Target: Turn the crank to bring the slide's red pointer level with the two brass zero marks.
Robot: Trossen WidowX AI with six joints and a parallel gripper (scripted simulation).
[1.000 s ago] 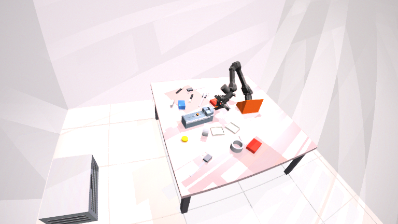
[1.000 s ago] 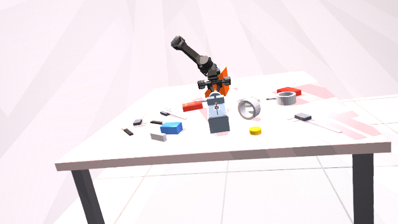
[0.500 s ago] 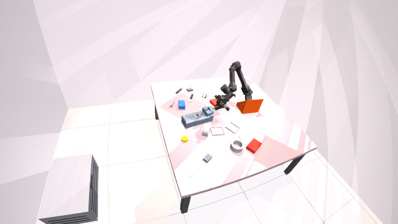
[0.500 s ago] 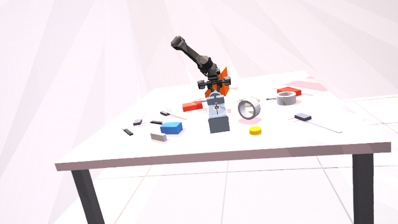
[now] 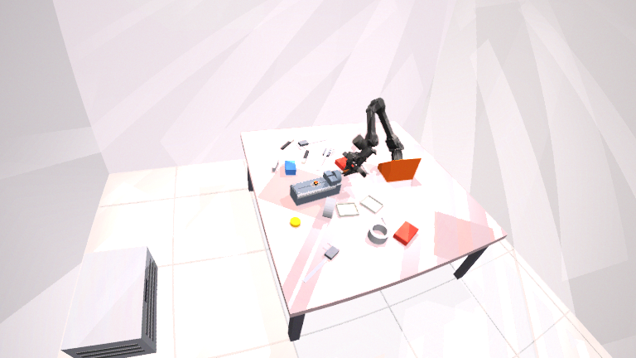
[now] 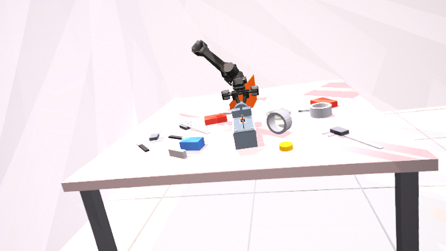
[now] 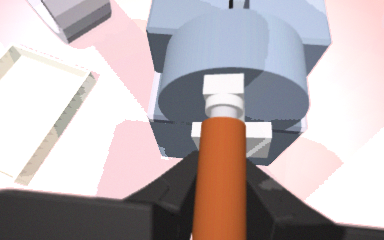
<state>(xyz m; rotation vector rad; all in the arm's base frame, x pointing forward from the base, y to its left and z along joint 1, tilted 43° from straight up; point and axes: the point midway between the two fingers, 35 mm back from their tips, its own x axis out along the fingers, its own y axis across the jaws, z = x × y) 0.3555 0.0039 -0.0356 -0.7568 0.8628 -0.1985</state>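
Now: gripper tip 30 mm below the orange handle and 20 mm past it. From my gripper tip the other things lie so: red pointer 160 mm ahead, 20 mm to the left, 10 mm below; yellow disc 320 mm ahead, 190 mm to the left, 80 mm below; blue block 240 mm ahead, 210 mm to the right, 70 mm below.
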